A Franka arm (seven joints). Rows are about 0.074 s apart.
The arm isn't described. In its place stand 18 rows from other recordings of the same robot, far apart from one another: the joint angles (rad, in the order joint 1, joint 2, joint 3, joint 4, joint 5, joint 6, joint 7), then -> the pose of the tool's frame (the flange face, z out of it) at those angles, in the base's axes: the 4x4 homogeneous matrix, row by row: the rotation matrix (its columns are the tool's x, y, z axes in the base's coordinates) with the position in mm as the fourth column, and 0 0 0 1 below.
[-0.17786, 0.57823, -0.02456, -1.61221, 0.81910, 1.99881, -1.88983] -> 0.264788 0.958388 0.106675 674.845; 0.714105 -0.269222 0.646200 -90.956; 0.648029 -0.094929 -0.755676 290.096; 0 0 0 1
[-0.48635, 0.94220, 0.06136, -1.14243, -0.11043, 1.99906, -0.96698] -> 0.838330 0.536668 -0.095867 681.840; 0.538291 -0.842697 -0.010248 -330.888; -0.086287 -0.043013 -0.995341 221.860; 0 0 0 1
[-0.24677, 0.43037, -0.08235, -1.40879, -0.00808, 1.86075, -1.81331] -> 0.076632 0.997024 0.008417 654.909; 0.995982 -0.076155 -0.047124 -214.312; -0.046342 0.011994 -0.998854 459.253; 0 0 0 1
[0.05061, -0.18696, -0.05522, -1.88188, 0.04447, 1.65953, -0.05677] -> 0.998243 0.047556 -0.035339 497.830; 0.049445 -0.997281 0.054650 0.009; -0.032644 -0.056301 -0.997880 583.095; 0 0 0 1
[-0.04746, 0.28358, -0.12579, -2.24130, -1.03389, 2.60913, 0.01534] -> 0.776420 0.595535 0.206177 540.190; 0.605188 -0.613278 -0.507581 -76.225; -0.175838 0.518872 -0.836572 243.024; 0 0 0 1
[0.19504, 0.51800, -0.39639, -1.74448, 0.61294, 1.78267, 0.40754] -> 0.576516 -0.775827 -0.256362 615.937; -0.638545 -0.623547 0.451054 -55.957; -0.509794 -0.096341 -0.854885 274.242; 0 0 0 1
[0.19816, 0.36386, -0.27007, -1.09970, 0.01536, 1.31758, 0.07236] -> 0.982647 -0.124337 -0.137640 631.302; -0.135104 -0.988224 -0.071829 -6.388; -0.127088 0.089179 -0.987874 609.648; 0 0 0 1
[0.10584, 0.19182, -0.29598, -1.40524, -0.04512, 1.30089, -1.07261] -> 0.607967 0.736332 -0.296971 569.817; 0.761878 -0.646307 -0.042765 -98.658; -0.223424 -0.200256 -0.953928 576.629; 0 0 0 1
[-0.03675, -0.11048, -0.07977, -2.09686, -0.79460, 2.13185, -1.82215] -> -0.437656 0.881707 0.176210 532.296; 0.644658 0.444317 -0.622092 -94.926; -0.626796 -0.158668 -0.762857 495.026; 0 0 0 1
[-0.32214, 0.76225, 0.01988, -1.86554, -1.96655, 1.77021, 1.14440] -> 0.989938 -0.049929 0.132399 567.882; 0.132272 -0.005837 -0.991196 -262.295; 0.050262 0.998736 0.000826 132.680; 0 0 0 1
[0.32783, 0.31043, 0.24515, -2.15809, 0.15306, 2.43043, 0.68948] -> 0.962316 -0.247807 -0.111977 473.625; -0.232486 -0.963335 0.133926 305.502; -0.141059 -0.102846 -0.984645 254.784; 0 0 0 1
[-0.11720, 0.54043, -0.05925, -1.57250, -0.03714, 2.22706, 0.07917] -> 0.968785 -0.225337 0.103338 694.365; -0.217955 -0.972834 -0.078037 -118.784; 0.118116 0.053078 -0.991580 338.374; 0 0 0 1
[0.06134, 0.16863, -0.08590, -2.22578, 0.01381, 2.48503, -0.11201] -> 0.992794 0.077993 0.090983 553.021; 0.079047 -0.996838 -0.008036 -13.352; 0.090069 0.015170 -0.995820 306.775; 0 0 0 1
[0.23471, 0.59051, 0.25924, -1.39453, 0.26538, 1.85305, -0.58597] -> 0.590062 0.763851 -0.261454 625.774; 0.801556 -0.515498 0.302936 320.762; 0.096619 -0.388321 -0.916445 368.942; 0 0 0 1
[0.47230, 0.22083, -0.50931, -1.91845, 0.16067, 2.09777, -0.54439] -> 0.906727 0.421650 -0.007643 600.312; 0.421668 -0.906188 0.031931 -1.959; 0.006538 -0.032176 -0.999461 391.246; 0 0 0 1
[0.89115, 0.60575, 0.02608, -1.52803, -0.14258, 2.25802, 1.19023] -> 0.970038 -0.188098 0.153768 441.554; -0.196785 -0.979493 0.043237 565.224; 0.142481 -0.072201 -0.987161 315.644; 0 0 0 1
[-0.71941, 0.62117, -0.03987, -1.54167, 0.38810, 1.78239, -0.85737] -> 0.998466 -0.055320 -0.002489 504.255; -0.047300 -0.875362 0.481149 -428.896; -0.028795 -0.480293 -0.876635 268.919; 0 0 0 1
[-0.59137, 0.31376, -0.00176, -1.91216, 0.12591, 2.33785, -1.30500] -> 0.799184 0.583153 0.145732 523.750; 0.588205 -0.808648 0.010160 -350.569; 0.123771 0.077601 -0.989272 343.174; 0 0 0 1
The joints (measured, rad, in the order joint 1, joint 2, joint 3, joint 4, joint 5, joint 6, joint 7), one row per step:
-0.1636 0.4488 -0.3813 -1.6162 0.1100 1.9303 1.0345
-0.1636 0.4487 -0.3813 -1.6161 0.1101 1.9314 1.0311
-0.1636 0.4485 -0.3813 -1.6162 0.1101 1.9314 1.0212
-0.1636 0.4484 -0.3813 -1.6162 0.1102 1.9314 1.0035
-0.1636 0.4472 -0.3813 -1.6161 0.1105 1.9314 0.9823
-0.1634 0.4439 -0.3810 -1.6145 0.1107 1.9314 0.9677
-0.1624 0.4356 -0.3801 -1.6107 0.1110 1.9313 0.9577
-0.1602 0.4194 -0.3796 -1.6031 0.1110 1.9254 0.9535
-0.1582 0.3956 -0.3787 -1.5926 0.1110 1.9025 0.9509
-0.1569 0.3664 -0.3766 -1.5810 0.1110 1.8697 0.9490
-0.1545 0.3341 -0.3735 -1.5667 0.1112 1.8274 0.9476
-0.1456 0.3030 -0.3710 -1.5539 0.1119 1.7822 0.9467
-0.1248 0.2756 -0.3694 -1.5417 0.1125 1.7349 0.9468
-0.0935 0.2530 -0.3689 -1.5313 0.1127 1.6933 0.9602
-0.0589 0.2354 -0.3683 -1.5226 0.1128 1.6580 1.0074
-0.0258 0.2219 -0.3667 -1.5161 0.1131 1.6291 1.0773
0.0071 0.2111 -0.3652 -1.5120 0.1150 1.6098 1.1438
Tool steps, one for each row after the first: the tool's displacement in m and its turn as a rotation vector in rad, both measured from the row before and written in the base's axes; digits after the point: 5 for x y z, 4 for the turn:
0.00013 -0.00006 0.00019 -0.0002 -0.0012 0.0034
-0.00003 0.00001 0.00008 0.0012 -0.0001 0.0098
0.00000 0.00001 0.00006 0.0021 -0.0001 0.0175
-0.00001 0.00002 0.00080 0.0025 -0.0014 0.0209
0.00037 0.00024 0.00276 0.0006 -0.0047 0.0151
0.00101 0.00098 0.00684 -0.0015 -0.0116 0.0122
0.00093 0.00175 0.01312 -0.0026 -0.0175 0.0077
-0.00097 0.00284 0.01782 0.0037 -0.0131 0.0059
-0.00269 0.00374 0.02076 0.0079 -0.0111 0.0056
-0.00371 0.00557 0.02301 0.0113 -0.0084 0.0076
-0.00329 0.00936 0.02124 0.0137 -0.0035 0.0131
-0.00093 0.01583 0.01844 0.0150 0.0029 0.0236
0.00155 0.02084 0.01509 0.0121 0.0055 0.0200
0.00252 0.02231 0.01171 0.0079 0.0089 -0.0103
0.00254 0.02156 0.00867 0.0045 0.0112 -0.0336
0.00293 0.02104 0.00668 0.0027 0.0072 -0.0310

